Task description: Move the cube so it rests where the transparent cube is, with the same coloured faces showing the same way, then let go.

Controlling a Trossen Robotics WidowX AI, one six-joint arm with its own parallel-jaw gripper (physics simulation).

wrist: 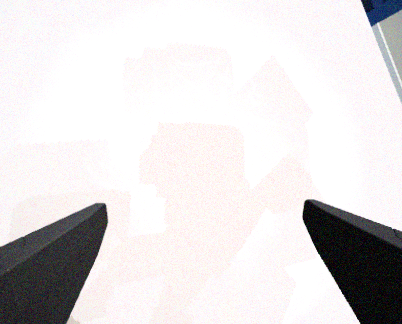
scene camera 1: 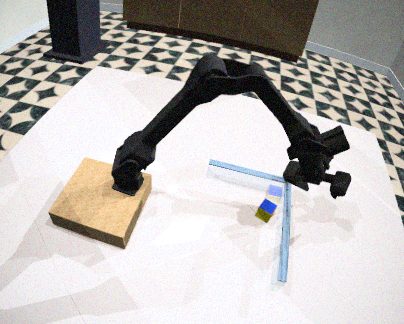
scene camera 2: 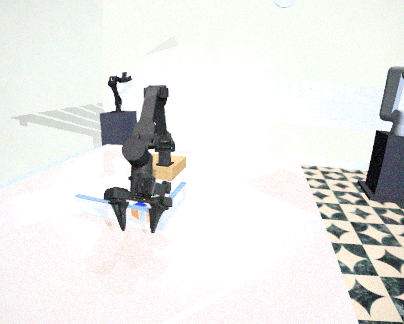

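Seen in the pictures: gripper, fingertip midpoint: (wrist: 206,210) (scene camera 1: 321,193) (scene camera 2: 138,232); arm's base, link origin: (scene camera 1: 128,183) (scene camera 2: 164,164).
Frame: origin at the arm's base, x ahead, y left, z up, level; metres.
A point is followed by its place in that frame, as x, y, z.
The solid cube (scene camera 1: 266,210) (scene camera 2: 134,214) rests on the table inside the corner of two blue rails; in scene camera 1 it has a blue top and a yellow side, and scene camera 2 shows an orange side. The pale transparent cube (scene camera 1: 274,192) @[0.366, 0.144, -0.017] is close beside it, nearer the rail corner, with a bluish top and a pale yellow side. My gripper (scene camera 1: 322,191) @[0.504, 0.182, -0.004] (scene camera 2: 138,230) @[0.504, 0.182, -0.004] (wrist: 206,210) @[0.504, 0.182, -0.004] is open and empty, pointing down beyond the rail corner, on the outer side from the cubes. It partly hides the cubes in scene camera 2. Neither cube shows in the wrist view.
One blue rail (scene camera 1: 247,170) @[0.276, 0.174, 0.003] (scene camera 2: 92,200) @[0.424, -0.047, 0.001] meets another blue rail (scene camera 1: 285,235) @[0.411, -0.003, 0.003] (scene camera 2: 175,192) @[0.263, 0.175, 0.003] at a corner. The arm stands on a wooden block (scene camera 1: 95,200) @[-0.050, -0.082, -0.002] (scene camera 2: 172,167) @[0.036, 0.055, 0.003] on the white table. A dark pedestal (scene camera 2: 118,127) with another arm is in the background.
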